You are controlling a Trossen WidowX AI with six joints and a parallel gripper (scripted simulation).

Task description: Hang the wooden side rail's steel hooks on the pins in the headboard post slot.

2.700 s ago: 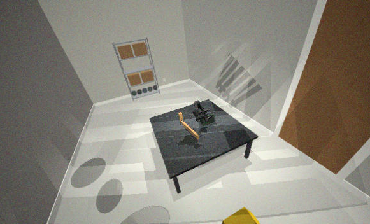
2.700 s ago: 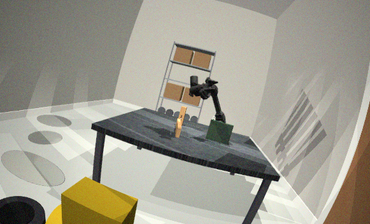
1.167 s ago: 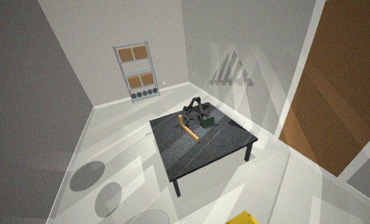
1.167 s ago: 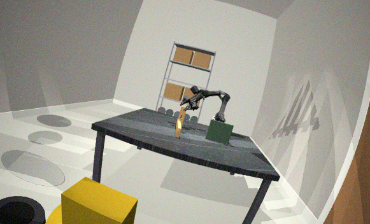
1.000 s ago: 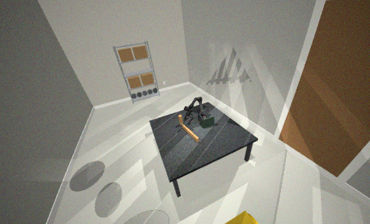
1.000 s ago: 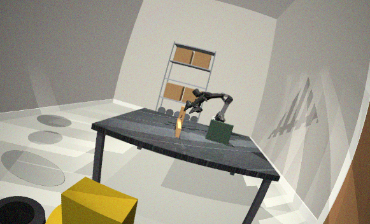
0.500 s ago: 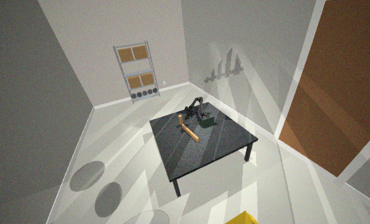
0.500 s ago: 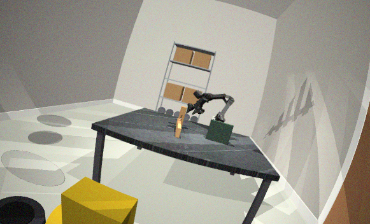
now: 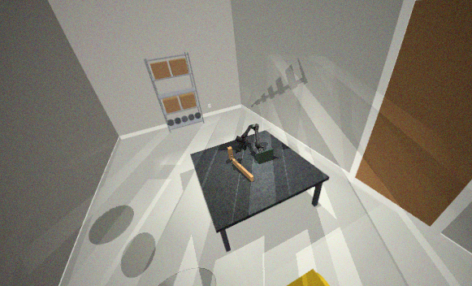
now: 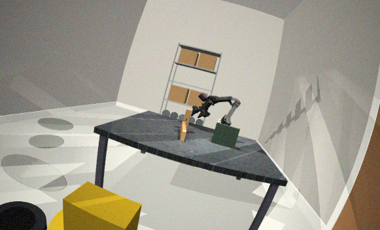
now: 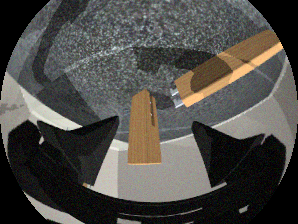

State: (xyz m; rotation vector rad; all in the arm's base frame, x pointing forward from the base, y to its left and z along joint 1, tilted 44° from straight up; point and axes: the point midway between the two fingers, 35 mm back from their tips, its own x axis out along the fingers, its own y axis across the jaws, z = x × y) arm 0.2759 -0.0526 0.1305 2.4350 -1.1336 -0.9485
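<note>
Now: gripper tip 70 mm to the left of the wooden post, 70 mm short of it and 50 mm above it.
</note>
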